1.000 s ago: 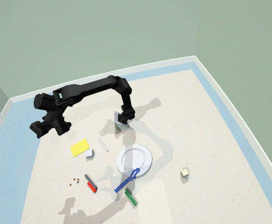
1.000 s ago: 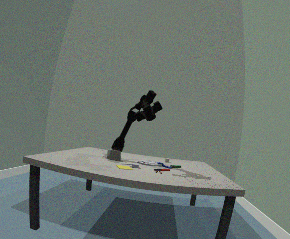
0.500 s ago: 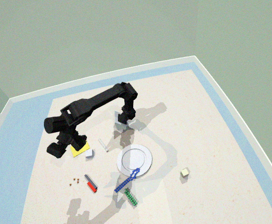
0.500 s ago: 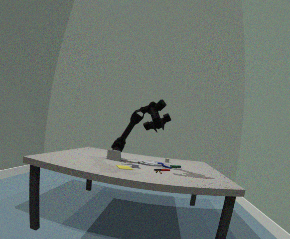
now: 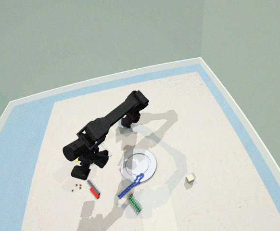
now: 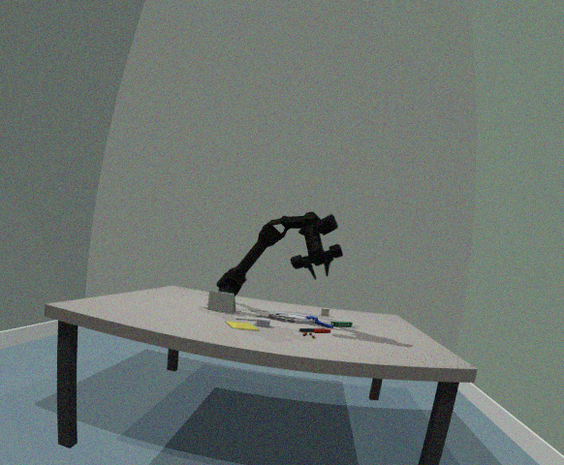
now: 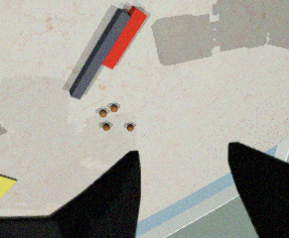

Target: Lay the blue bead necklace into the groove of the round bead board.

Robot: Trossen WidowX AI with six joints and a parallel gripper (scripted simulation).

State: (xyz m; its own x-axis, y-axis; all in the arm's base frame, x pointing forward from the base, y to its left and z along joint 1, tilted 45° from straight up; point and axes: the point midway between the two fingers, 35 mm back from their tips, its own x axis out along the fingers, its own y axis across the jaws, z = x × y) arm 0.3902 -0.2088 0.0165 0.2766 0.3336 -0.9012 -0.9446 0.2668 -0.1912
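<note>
The round bead board is 210 mm to the left of my gripper tip, 190 mm below it and 110 mm behind it. From my gripper tip the other things lie so: white cube (180 mm below, 180 mm behind, 60 mm to the right); then grey tool (190 mm below, 40 mm to the right, 20 mm ahead); then stick (240 mm behind, 190 mm below, 20 mm to the left).
</note>
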